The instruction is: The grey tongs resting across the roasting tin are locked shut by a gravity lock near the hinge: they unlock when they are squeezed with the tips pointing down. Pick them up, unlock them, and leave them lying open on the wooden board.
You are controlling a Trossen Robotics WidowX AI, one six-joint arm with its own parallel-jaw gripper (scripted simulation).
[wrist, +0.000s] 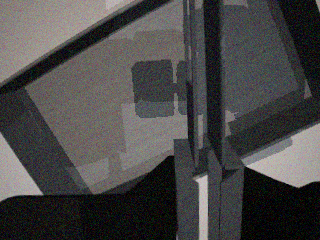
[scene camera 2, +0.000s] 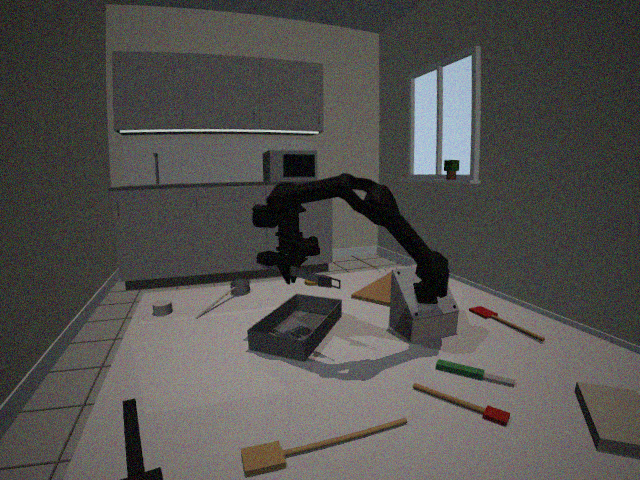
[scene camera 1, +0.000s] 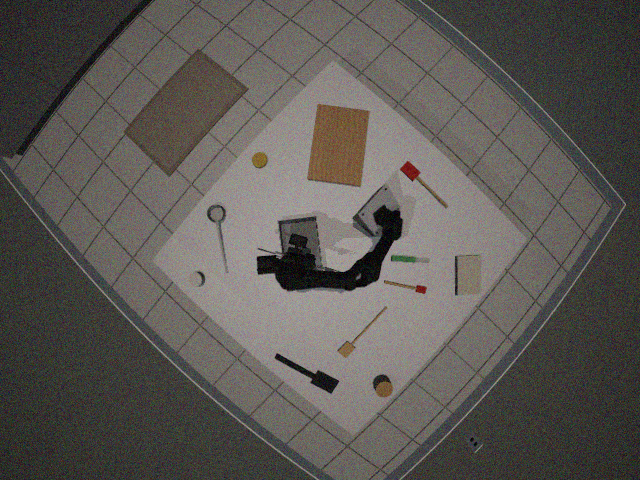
Labels:
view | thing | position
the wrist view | my gripper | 192, 163
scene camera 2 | my gripper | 290, 283
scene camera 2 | roasting tin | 293, 330
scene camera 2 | wooden board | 379, 292
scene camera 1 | beige block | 468, 268
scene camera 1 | roasting tin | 307, 227
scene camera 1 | wooden board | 338, 147

